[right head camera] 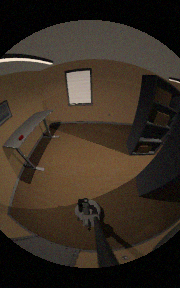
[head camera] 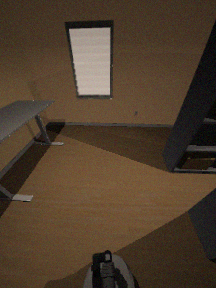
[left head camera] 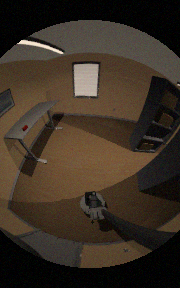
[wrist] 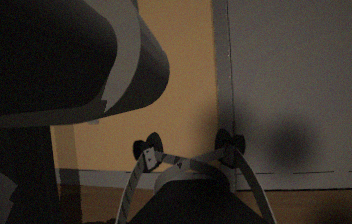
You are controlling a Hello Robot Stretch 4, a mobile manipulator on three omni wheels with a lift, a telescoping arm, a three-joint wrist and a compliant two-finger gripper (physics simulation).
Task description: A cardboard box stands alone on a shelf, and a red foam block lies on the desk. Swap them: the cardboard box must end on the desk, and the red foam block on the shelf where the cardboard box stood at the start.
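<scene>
There's a window here, and on that window (left head camera: 85, 74) and (head camera: 91, 55) are the same spot.
</scene>
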